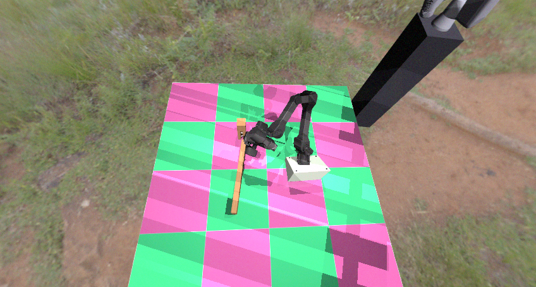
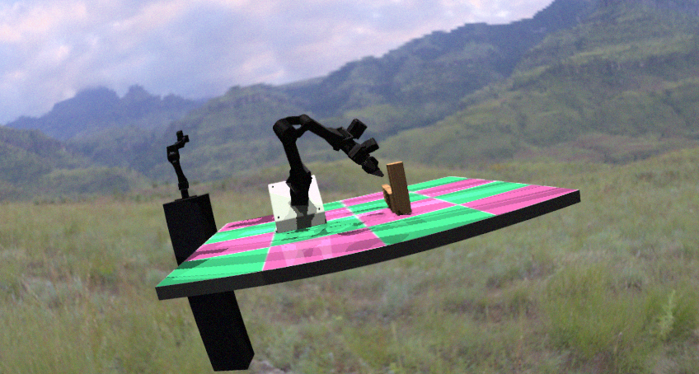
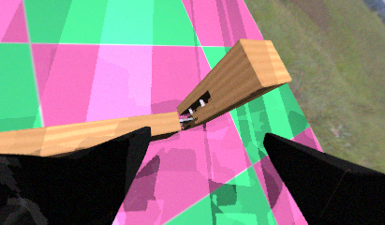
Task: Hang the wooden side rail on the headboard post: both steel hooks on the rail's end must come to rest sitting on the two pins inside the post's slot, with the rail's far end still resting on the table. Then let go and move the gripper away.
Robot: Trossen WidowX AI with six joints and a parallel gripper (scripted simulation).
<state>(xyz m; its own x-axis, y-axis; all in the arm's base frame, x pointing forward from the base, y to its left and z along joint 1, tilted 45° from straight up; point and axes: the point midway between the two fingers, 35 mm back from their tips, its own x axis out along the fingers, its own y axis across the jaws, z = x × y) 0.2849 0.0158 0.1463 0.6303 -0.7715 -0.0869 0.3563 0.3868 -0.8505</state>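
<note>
Right now the headboard post is 70 mm to the right of my gripper tip, 60 mm below it and 50 mm ahead of it.
</note>
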